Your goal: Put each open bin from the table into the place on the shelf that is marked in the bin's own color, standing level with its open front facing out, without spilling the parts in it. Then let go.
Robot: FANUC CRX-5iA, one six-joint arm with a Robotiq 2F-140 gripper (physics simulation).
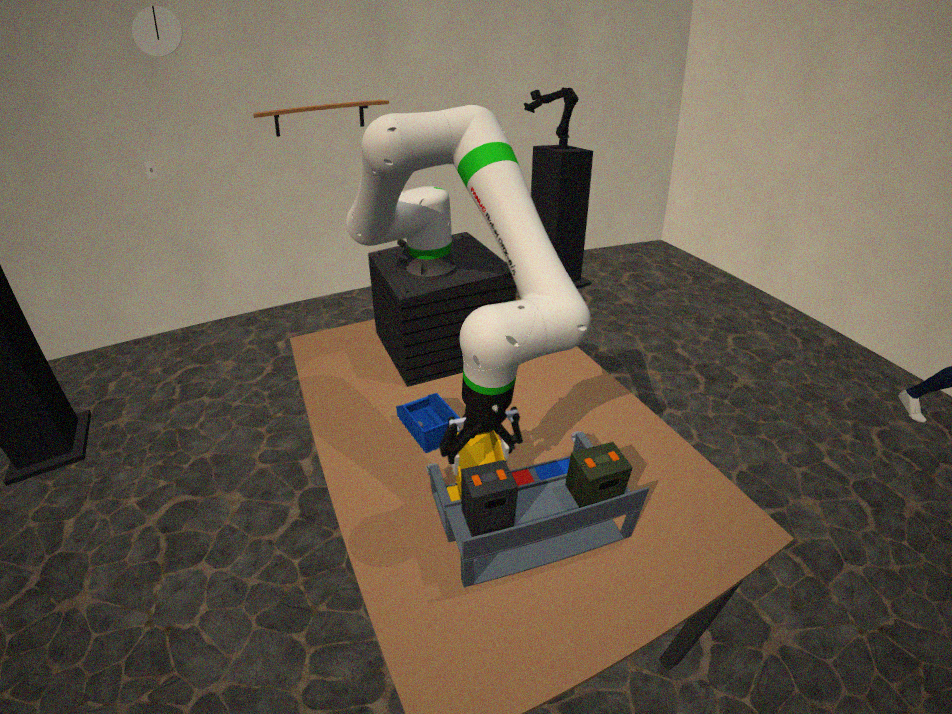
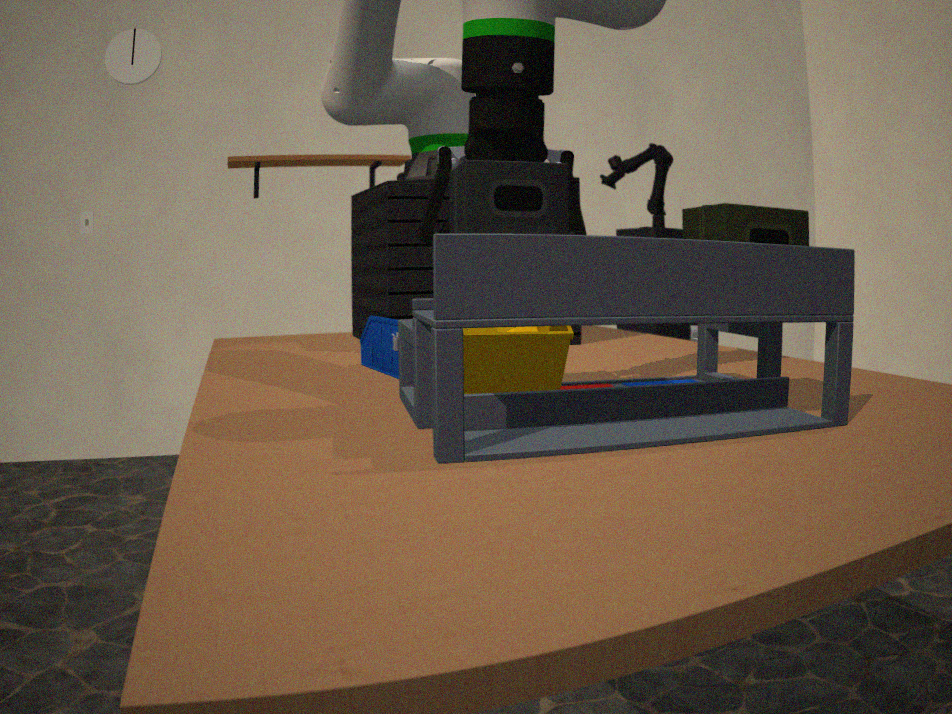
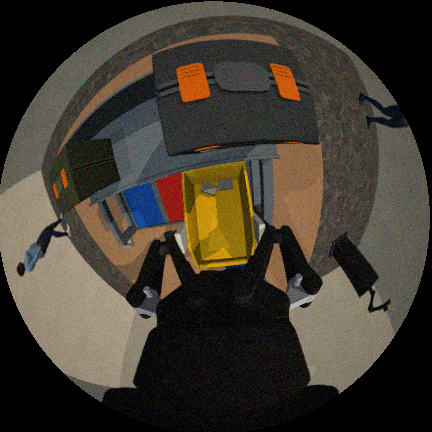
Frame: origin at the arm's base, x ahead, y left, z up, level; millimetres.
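Seen in the pictures: gripper, fingertip midpoint: (image 3: 219, 220); arm's base, origin of the base link: (image 1: 431, 268).
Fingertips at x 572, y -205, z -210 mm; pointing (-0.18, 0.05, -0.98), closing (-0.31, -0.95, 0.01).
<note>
Offsets run from my fingertips to a thing's top centre. "*": to the spot under its first point.
My gripper (image 1: 484, 449) (image 3: 219, 220) is shut on the yellow bin @[* 42 mm back, 27 mm left, 10 mm down] (image 1: 478, 453) (image 2: 515, 361) (image 3: 222, 215) by its two sides. The bin looks about level, and two grey parts lie inside at its far end. That end is over the yellow place (image 1: 453, 493) of the grey shelf @[* 240 mm ahead, 2 mm right, 33 mm up] (image 1: 549, 530) (image 2: 642, 276), under the upper deck; whether it touches the shelf is unclear. The red place (image 1: 522, 478) (image 2: 585, 386) (image 3: 171, 197) and the blue place (image 1: 552, 469) (image 2: 657, 382) (image 3: 144, 206) are unoccupied. The blue bin @[* 277 mm back, 27 mm left, 89 mm down] (image 1: 430, 422) (image 2: 378, 345) stands on the table behind.
A dark grey toolbox @[138 mm ahead, 71 mm right, 132 mm up] (image 1: 489, 503) (image 2: 507, 195) (image 3: 235, 110) stands on the upper deck close to my gripper. A green toolbox @[205 mm ahead, 150 mm left, 107 mm up] (image 1: 599, 480) (image 2: 742, 222) (image 3: 90, 170) stands at its other end. A shelf side post @[* 198 mm ahead, 152 mm right, 40 mm down] (image 2: 449, 391) is close beside the yellow bin.
</note>
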